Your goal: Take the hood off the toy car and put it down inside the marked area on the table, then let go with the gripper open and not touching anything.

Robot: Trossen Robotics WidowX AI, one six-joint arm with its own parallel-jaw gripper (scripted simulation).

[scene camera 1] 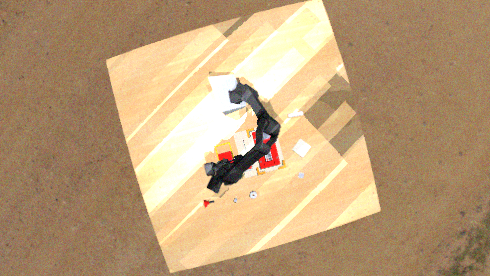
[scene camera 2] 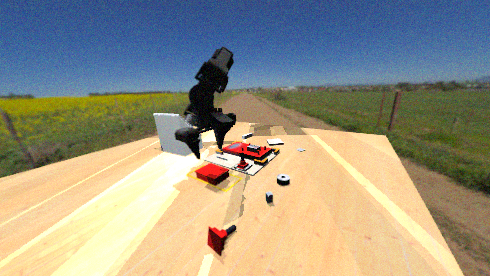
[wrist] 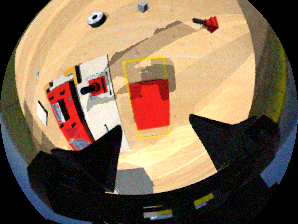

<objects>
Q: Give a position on a red hood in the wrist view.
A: At 150,98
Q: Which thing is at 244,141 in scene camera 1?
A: A white base plate.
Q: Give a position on a white base plate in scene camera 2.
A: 220,158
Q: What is my gripper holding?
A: Nothing.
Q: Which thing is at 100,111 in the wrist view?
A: A white base plate.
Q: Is my gripper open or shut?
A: Open.
</objects>
